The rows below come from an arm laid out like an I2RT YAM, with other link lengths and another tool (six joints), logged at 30 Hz.
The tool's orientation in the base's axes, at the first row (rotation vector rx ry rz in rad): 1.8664 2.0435 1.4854
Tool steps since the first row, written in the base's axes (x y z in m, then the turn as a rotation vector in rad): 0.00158 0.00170 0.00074 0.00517 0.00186 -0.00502; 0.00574 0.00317 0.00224 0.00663 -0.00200 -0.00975; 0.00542 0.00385 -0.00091 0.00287 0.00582 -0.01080; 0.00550 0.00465 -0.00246 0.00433 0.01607 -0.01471; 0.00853 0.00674 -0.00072 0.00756 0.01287 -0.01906; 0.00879 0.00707 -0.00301 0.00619 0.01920 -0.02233; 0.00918 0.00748 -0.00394 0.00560 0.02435 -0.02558; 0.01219 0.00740 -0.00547 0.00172 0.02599 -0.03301
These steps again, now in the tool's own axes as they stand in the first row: 0.00127 0.00142 0.00153 -0.00290 0.00062 0.00683; 0.00202 0.00533 0.00394 -0.00897 -0.00057 0.00789; 0.00087 0.00304 0.00592 -0.00241 -0.00532 0.01116; 0.00060 0.00202 0.00731 0.00290 -0.00818 0.02045; 0.00230 0.00512 0.00934 -0.00297 -0.00787 0.02270; 0.00120 0.00386 0.01096 0.00049 -0.01191 0.02763; 0.00088 0.00352 0.01194 0.00282 -0.01516 0.03226; -0.00093 0.00492 0.01443 0.00106 -0.02298 0.03520
